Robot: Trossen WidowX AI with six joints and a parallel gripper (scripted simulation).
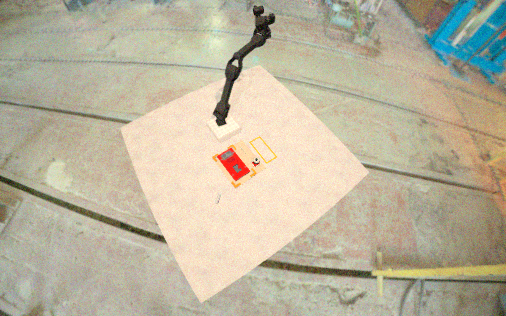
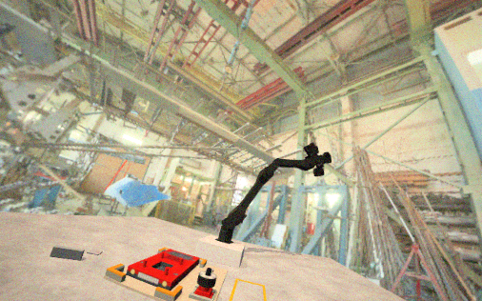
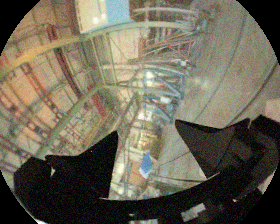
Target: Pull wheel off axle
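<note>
Right now my gripper tip is 71 cm short of the black wheel, 56 cm above it and 29 cm to the left of it. Round my gripper tip: dark flat piece 84 cm ahead, 59 cm to the right, 59 cm below.
</note>
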